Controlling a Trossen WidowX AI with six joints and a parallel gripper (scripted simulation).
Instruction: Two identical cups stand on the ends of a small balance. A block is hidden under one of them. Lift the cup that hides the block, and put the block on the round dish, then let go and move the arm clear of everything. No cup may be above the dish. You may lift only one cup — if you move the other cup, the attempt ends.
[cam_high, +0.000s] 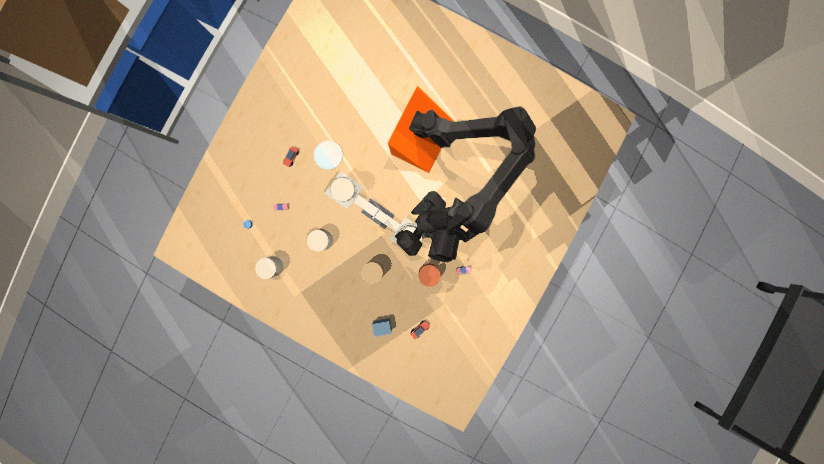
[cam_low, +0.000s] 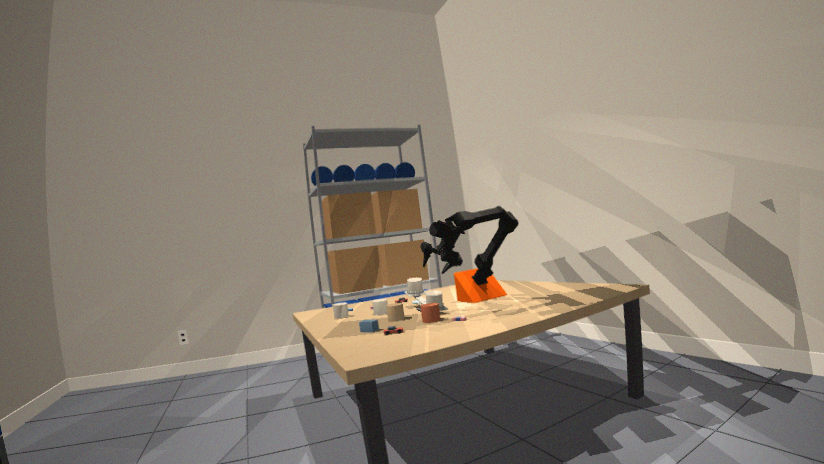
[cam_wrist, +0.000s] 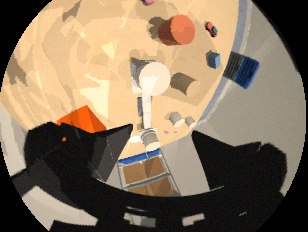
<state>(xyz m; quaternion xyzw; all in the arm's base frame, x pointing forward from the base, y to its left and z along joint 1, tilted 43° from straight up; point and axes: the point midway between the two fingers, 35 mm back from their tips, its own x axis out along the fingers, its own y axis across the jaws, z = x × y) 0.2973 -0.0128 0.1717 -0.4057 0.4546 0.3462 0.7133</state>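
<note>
My gripper tip is 14 cm above the small grey block, 3 cm to the right of it and 3 cm short of it. Round my gripper tip: round pale blue dish (35 cm to the right, 18 cm below, 12 cm behind); then terracotta cup (15 cm to the left, 15 cm below, 10 cm ahead); then blue cube (35 cm ahead, 16 cm below, 7 cm to the left).
</note>
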